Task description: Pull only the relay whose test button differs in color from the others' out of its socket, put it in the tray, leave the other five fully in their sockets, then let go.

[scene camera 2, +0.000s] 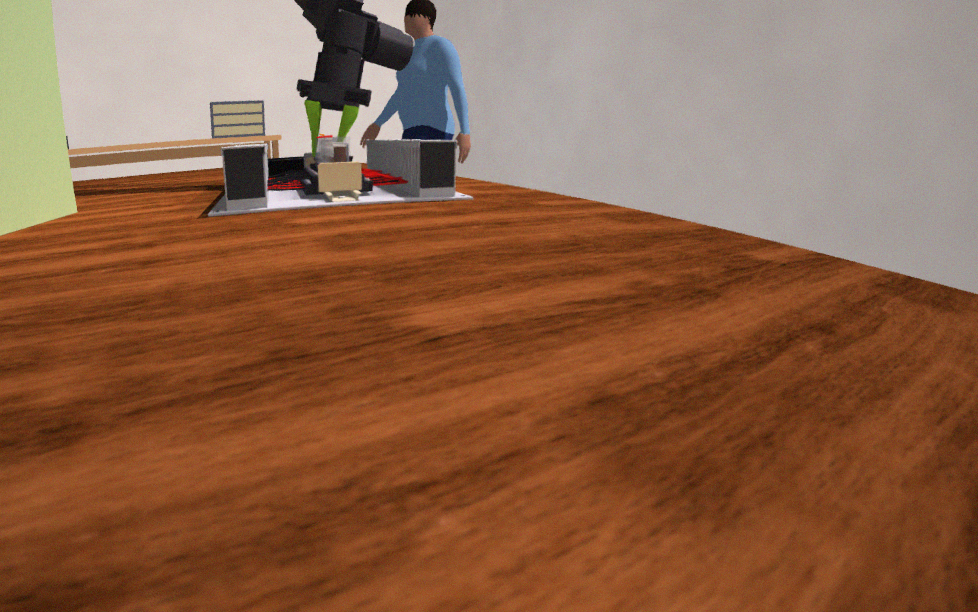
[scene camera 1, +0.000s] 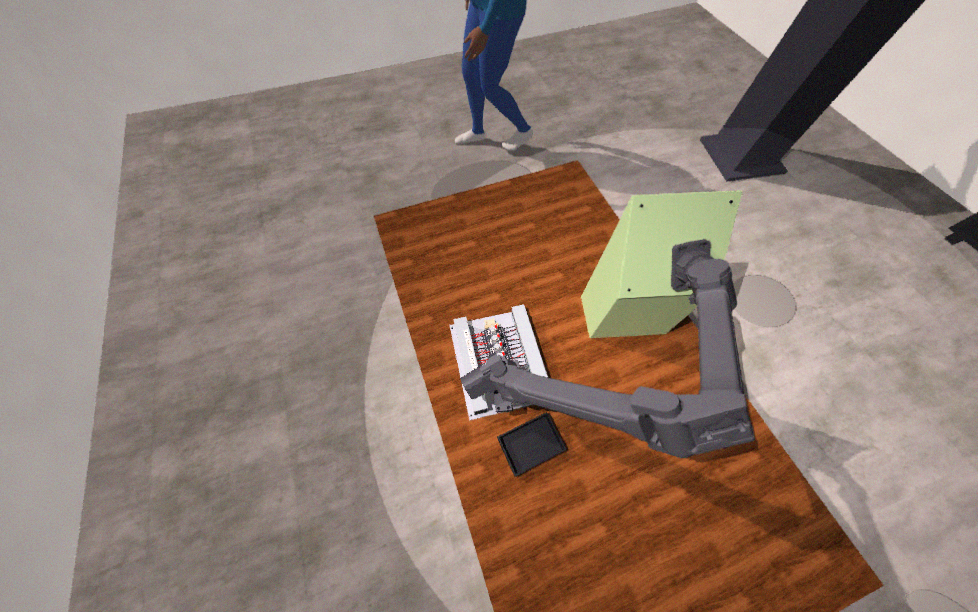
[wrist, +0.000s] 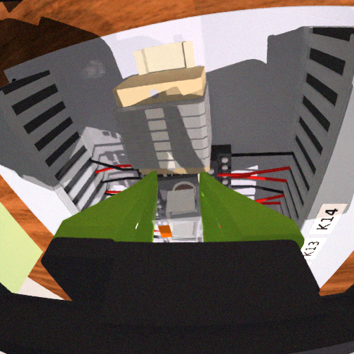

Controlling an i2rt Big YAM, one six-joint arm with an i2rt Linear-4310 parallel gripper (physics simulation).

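Where they show: gripper, fingertip midpoint: [scene camera 2: 324,158]; arm's base at its link origin: [scene camera 1: 688,264].
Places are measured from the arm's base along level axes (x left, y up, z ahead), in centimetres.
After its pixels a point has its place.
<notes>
The gripper [scene camera 2: 329,144] {y -31.5, x 13.3, z 48.0 cm} [wrist: 178,176] has its green fingers close together on either side of a clear-cased relay [wrist: 181,201], the one at the row's end beside the grey terminal blocks. It looks shut on this relay, whose orange test button [wrist: 165,231] shows by the left finger. The relay appears low and upright in the row; its socket is mostly hidden. Another clear relay [scene camera 2: 339,153] {y -30.4, x -4.1, z 49.2 cm} stands at the row's other end, in front of the fingers in scene view 2. The remaining relays are largely hidden by the hand. The black tray [scene camera 1: 533,446] {y -35.1, x 33.1, z 43.3 cm} lies beside the panel.
Slotted wire ducts [scene camera 2: 245,176] {y -32.0, x -9.7, z 39.8 cm} [scene camera 2: 437,168] {y -32.1, x -8.2, z 59.1 cm} flank the row, with red and black wires between. Terminal blocks [wrist: 165,135] with a beige end piece stand close to the fingertips. A green box [scene camera 1: 670,245] {y 4.1, x -3.7, z 5.3 cm} carries the arm's base. A person [scene camera 1: 494,72] stands beyond the table.
</notes>
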